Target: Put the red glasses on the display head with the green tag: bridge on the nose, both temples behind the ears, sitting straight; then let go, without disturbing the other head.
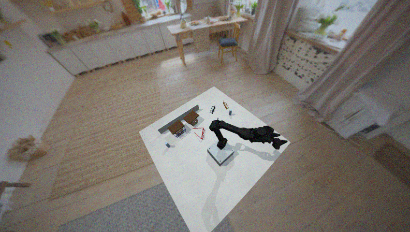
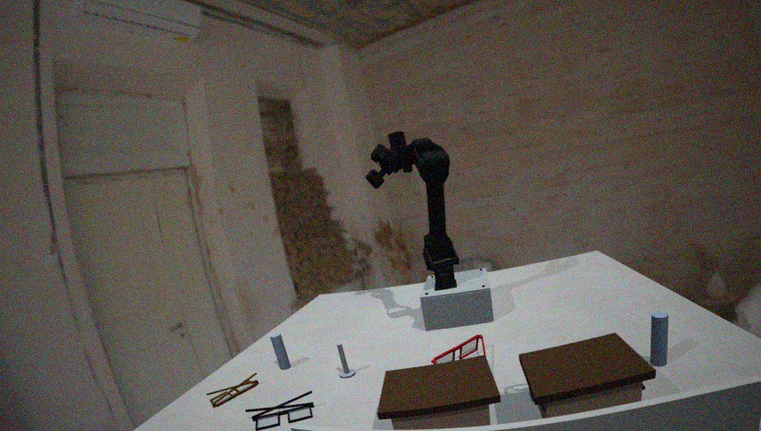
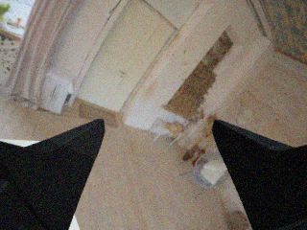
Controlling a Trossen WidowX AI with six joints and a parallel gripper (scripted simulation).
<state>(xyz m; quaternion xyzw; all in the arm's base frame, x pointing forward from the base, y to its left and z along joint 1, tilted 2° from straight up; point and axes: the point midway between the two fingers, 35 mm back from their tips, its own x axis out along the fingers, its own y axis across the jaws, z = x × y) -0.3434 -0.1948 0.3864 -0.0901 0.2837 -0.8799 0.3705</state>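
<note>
The thin grey post is 640 mm ahead of my gripper tip, 480 mm below it and 40 mm to the right of it.
</note>
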